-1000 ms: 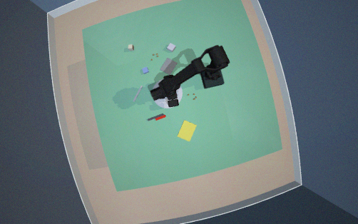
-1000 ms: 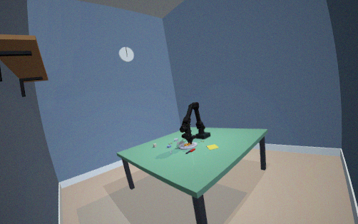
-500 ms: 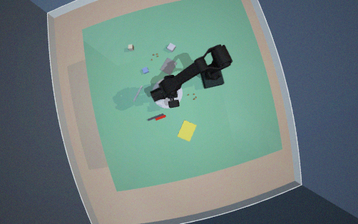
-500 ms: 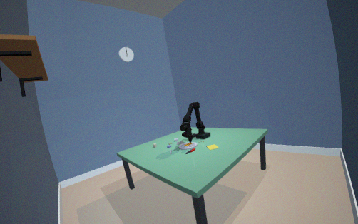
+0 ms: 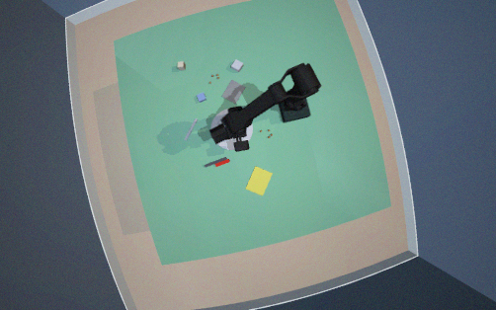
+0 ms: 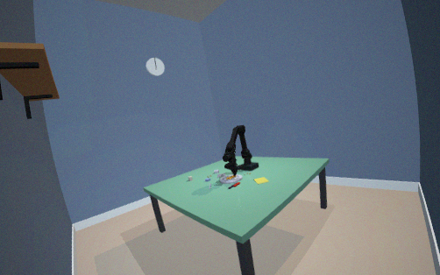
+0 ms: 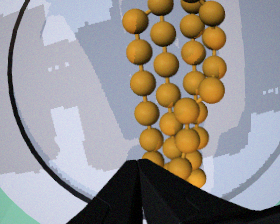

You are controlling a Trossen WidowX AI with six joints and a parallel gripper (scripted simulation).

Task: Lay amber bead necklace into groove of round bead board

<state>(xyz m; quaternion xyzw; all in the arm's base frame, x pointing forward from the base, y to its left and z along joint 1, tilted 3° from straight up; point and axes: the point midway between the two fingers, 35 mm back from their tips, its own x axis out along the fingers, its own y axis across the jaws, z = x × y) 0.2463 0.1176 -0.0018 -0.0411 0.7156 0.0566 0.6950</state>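
My gripper tip is now 4 cm short of the round grey bead board, 2 cm to the left of it and 1 cm above it. The rest, counted from my gripper tip: grey rod: 24 cm ahead, 2 cm to the right, 2 cm below; then red-handled tool: 10 cm ahead, 14 cm to the left, 2 cm below; then grey plate: 2 cm ahead, 20 cm to the right, 2 cm below.
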